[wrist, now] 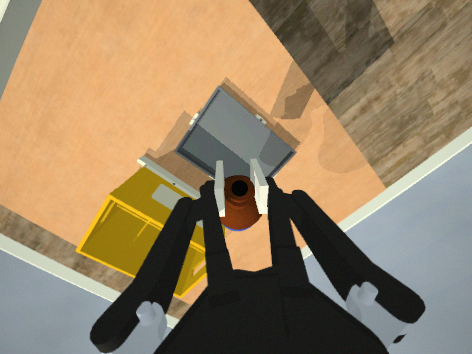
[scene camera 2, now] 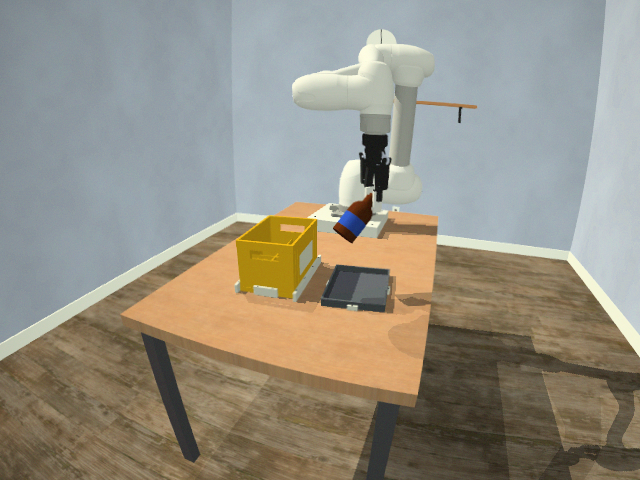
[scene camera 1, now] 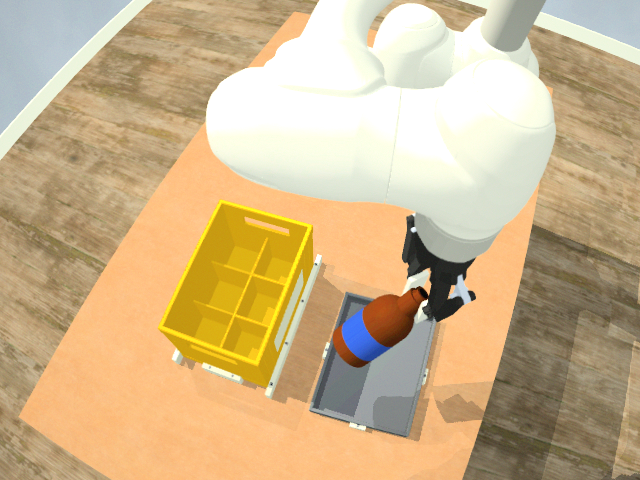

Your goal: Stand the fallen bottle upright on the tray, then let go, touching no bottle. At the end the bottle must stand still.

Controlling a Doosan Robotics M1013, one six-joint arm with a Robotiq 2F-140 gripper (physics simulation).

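Places are measured from the arm's base along level axes (x left, y ahead, z down), in centimetres.
Pixels of known places: gripper, between the fingertips: [wrist: 237, 170] [scene camera 2: 372, 210] [scene camera 1: 417, 305].
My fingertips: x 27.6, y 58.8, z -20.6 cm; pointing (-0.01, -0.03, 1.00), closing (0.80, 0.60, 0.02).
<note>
For each thing: its top centre in the pictures, then the offset to it from my fingertips. Level surfaces: height alone.
- grey tray, centre of its top: [scene camera 1: 376, 361] [wrist: 236, 152] [scene camera 2: 358, 282] dz +23.2, dx -2.2, dy +3.9 cm
- yellow crate, centre of its top: [scene camera 1: 236, 275] [wrist: 150, 255] [scene camera 2: 279, 228] dz +8.3, dx -29.6, dy +6.6 cm
- wooden table, height of its surface: dz +25.8 cm
A brown bottle [scene camera 1: 379, 328] [scene camera 2: 353, 220] [wrist: 240, 212] with a blue label hangs in the air, tilted, its neck up towards the gripper and its base low to the left in both scene views. My gripper [scene camera 1: 421, 299] [scene camera 2: 373, 198] [wrist: 237, 170] is shut on the bottle's neck, with one pale pad on each side of it in the wrist view. The grey tray [scene camera 1: 421, 381] [scene camera 2: 354, 305] [wrist: 199, 118] lies on the table. In scene camera 2 it is well below and in front of the bottle. The bottle's base touches nothing there.
A yellow crate [scene camera 1: 175, 336] [scene camera 2: 266, 268] [wrist: 95, 227] with dividers stands left of the tray in the scene views, between white rails on the wooden table [scene camera 1: 170, 403] [scene camera 2: 268, 335] [wrist: 125, 65]. The robot's white base [scene camera 2: 356, 227] is at the table's back.
</note>
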